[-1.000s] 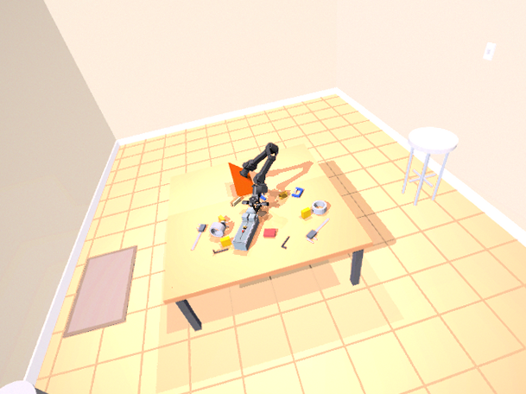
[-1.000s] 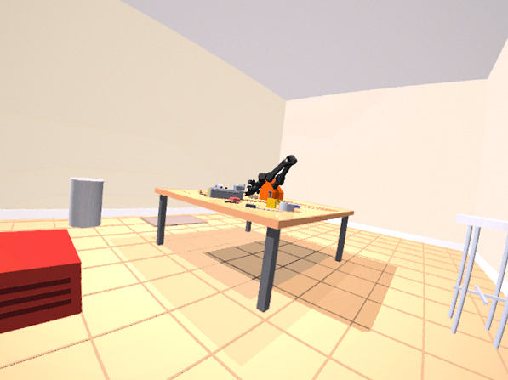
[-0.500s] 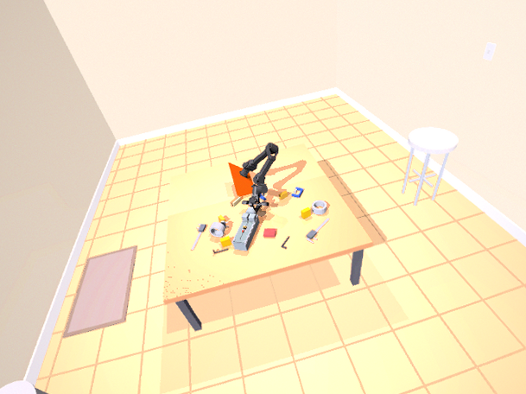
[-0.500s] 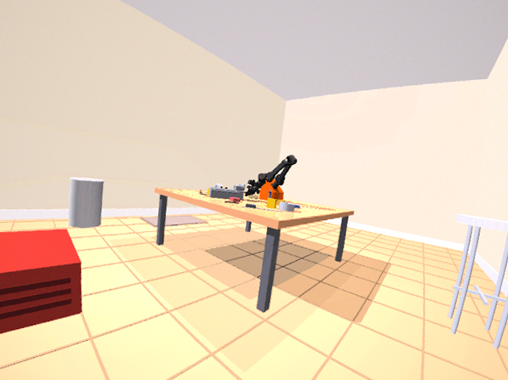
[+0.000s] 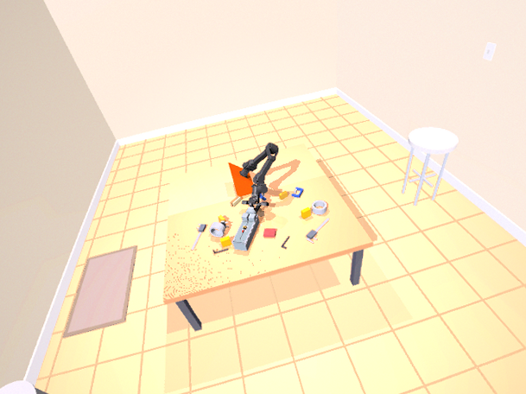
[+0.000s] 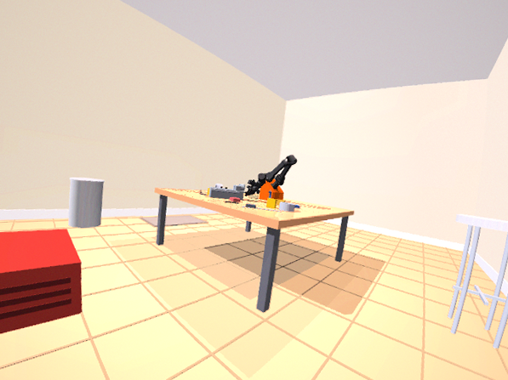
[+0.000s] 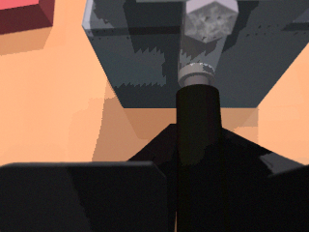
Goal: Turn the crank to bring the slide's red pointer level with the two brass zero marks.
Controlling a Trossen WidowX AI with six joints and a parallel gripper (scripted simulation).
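Now: the dark crank handle 30 mm above my gripper tip, 20 mm behind it and 10 mm to the left of it. The rest, counted from my gripper tip: red pointer: 170 mm ahead, 100 mm to the right, 50 mm above; red block: 180 mm ahead, 70 mm to the left, 20 mm below.
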